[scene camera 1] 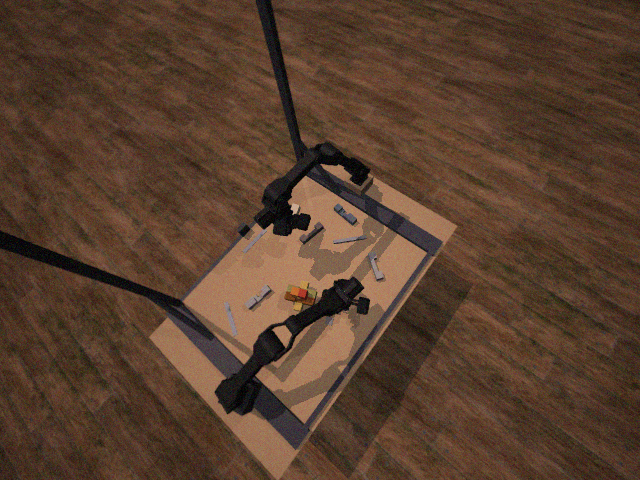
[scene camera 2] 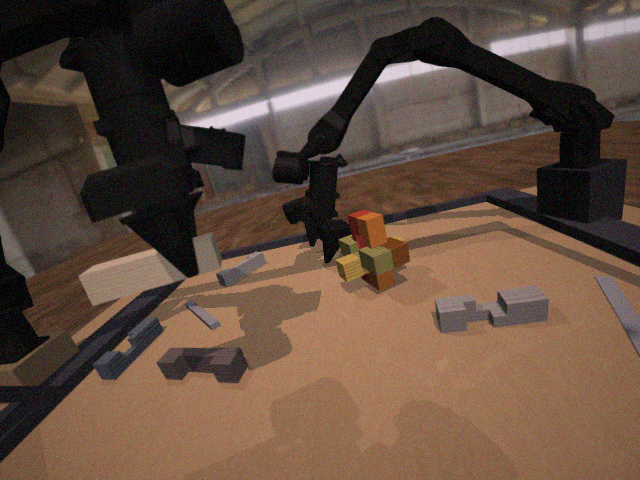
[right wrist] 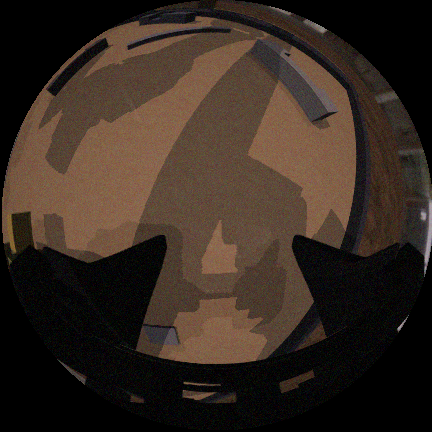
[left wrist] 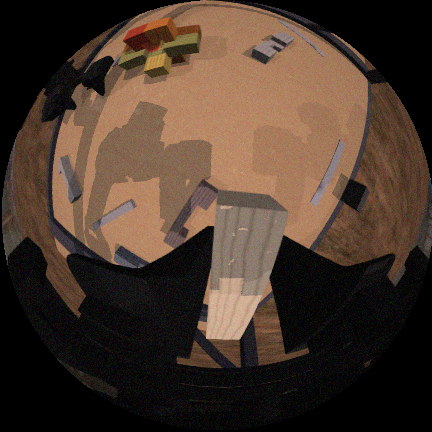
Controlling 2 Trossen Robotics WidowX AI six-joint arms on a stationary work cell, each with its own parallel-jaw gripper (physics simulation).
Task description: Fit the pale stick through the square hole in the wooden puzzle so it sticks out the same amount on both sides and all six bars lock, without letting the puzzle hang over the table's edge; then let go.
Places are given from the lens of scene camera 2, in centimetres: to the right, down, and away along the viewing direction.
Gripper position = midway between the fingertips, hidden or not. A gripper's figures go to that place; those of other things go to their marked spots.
my left gripper (scene camera 2: 194, 270): -12, 3, 26
my right gripper (scene camera 2: 319, 254): 0, 3, 64
